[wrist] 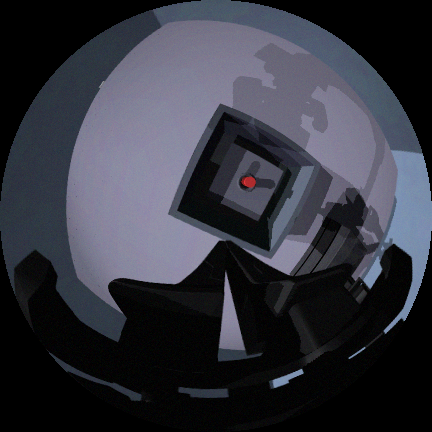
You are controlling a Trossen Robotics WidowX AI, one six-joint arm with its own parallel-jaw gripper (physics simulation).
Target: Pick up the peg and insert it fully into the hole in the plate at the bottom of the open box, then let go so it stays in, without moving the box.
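Places are measured from the arm's base along level axes (x left, y back, z up), in centimetres.
Pixels of known places: gripper, between the fingertips: (223,245).
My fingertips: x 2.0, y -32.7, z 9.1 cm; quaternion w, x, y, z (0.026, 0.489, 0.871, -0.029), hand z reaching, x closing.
For each thing: its middle in the pictures, then the offset to it from my fingertips. "*": a spot on its surface instead. Level surfaces: height alone.
- red peg, middle of its body: (244,180) dx -5.4, dy +0.7, dz -12.8 cm
- plate, middle of its body: (243,181) dx -5.2, dy +0.8, dz -14.2 cm
- grey box, a spot on its surface: (195,221) * dx +2.6, dy -2.4, dz -7.8 cm
- pale table top, height of its surface: dz -17.6 cm
The red peg (249,182) stands in the hole in the plate (256,206) at the bottom of the open box. Its top shows with a dark ring of the hole around it; how deep it sits cannot be told from this view. The grey box (195,221) stands on the table, its open top facing the camera. My gripper (223,245) is shut and empty, its fingertips together near the box's lower rim in the view, apart from the peg.
The pale table top (125,150) surrounds the box. Shadows of the arm fall across the table above and right of the box and on the plate. The table's edge curves along the left.
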